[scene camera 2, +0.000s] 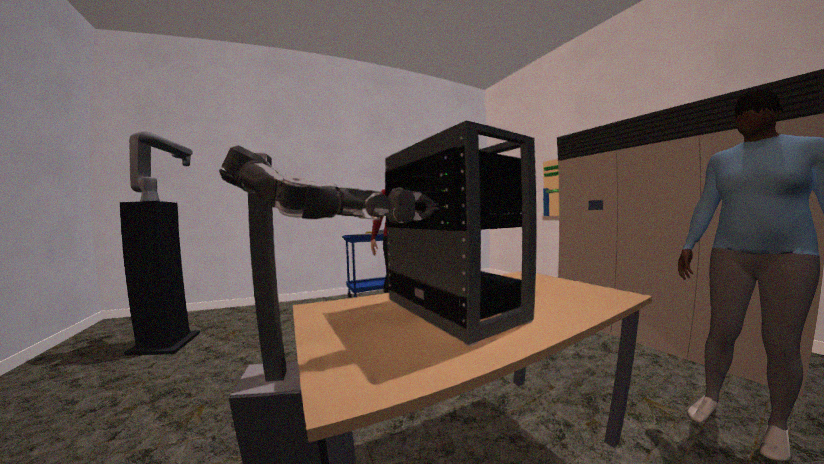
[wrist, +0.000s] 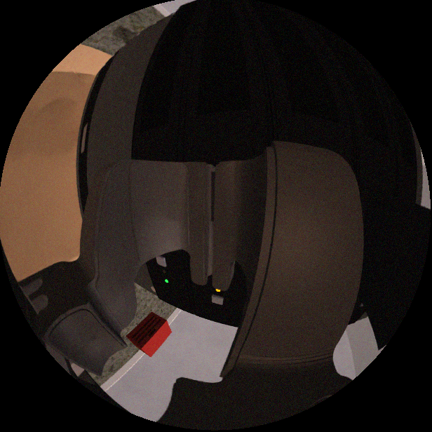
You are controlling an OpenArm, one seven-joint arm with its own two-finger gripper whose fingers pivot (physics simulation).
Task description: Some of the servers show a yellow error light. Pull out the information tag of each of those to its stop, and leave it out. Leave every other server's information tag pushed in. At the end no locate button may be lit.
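The black servers [scene camera 2: 429, 167] sit in the upper part of the dark rack [scene camera 2: 471, 247]. My gripper [scene camera 2: 436, 206] [wrist: 217, 226] is at the server fronts with its fingers closed together. A thin dark strip, the information tag [wrist: 213, 197], shows between them; most of it is hidden by the fingers. A yellow error light [wrist: 218, 290] glows just beyond the fingertips, with a small grey block [wrist: 217, 300] beside it. A green light [wrist: 166, 281] and another grey block [wrist: 161, 261] show to the left in the wrist view. The rest of the server fronts is dark or hidden.
The rack stands on a wooden table [scene camera 2: 553, 340] [wrist: 40, 150]. A person in a blue top [scene camera 2: 755, 190] stands at the right. A blue cart [scene camera 2: 365, 238] and another person, partly hidden, are behind the rack. A second arm stands on a black pedestal [scene camera 2: 152, 270].
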